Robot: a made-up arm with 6 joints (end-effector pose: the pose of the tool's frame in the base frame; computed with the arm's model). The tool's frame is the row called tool. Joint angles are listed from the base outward.
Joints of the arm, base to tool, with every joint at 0 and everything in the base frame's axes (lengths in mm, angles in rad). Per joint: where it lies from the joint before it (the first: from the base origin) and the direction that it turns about. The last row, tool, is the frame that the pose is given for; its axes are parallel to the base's.
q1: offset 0 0 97 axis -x
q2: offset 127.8 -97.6 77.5 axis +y
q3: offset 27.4 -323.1 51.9 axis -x
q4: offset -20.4 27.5 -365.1 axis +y
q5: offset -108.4 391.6 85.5 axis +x
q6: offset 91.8 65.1 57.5 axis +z
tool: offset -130 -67 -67.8
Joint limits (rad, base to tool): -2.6..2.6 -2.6..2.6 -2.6..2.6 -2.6..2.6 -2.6..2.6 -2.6..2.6
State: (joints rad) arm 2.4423 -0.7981 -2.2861 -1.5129 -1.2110 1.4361
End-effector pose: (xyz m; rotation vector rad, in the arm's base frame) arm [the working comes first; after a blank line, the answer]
Working (the frame after each row of the table, in the pose's form):
after q1: 0.0000 0.0000 0.0970 -2.4423 0.0000 0.0000
after q2: 0.1278 0.1246 0.1005 -2.2802 -0.3506 0.9615
after q3: 0.1098 0.4078 0.2657 -0.1478 0.5694 0.5604
after q4: -0.0908 0.3182 -0.0279 0.2830 -0.9012 0.5199
after q5: -0.4149 0.5761 -0.0567 -0.8153 -1.0659 -0.0878
after q6: -0.3824 0.6871 -0.0057 -1.4031 -0.2841 1.1149

-0.3674 0.5614 0.0941 -1.4031 -0.2841 1.1149
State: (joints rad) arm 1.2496 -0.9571 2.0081 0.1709 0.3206 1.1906
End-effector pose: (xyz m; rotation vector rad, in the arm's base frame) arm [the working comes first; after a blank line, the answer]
Working (the frame after each row of the table, in the pose's form):
after q1: 0.0000 0.0000 0.0970 -1.2496 0.0000 0.0000
after q2: 0.1278 0.0427 0.2141 -1.1477 -0.8256 0.5954
after q3: 0.1011 -0.0097 0.5372 2.6962 1.3015 0.5187
after q4: -0.0166 -0.0627 0.8804 2.7027 1.3402 0.7641
after q5: 0.2558 -0.3749 0.8532 -2.5062 -1.3536 -0.5062
after q6: 0.3678 -0.3191 0.8355 -2.7173 0.2729 -0.2075

0.2400 -0.2556 0.9105 -2.7173 0.2729 -0.2075
